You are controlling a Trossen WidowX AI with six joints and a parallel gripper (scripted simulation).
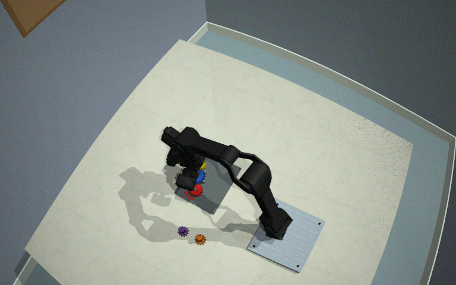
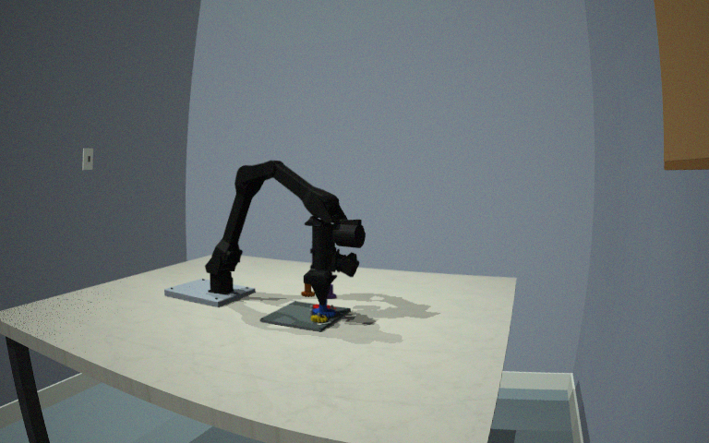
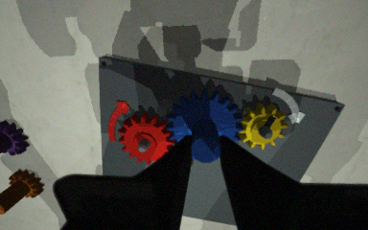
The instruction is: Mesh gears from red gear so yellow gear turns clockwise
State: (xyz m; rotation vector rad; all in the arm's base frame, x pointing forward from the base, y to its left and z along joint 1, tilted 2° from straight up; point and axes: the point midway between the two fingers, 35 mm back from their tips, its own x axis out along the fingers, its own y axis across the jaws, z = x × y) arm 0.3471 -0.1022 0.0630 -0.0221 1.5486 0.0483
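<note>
The blue gear lies 1 cm below my gripper tip. Also, from my gripper tip: grey board 5 cm behind, 3 cm below; yellow gear 5 cm to the right, 2 cm below; red gear 5 cm to the left, 2 cm below, 2 cm behind.
</note>
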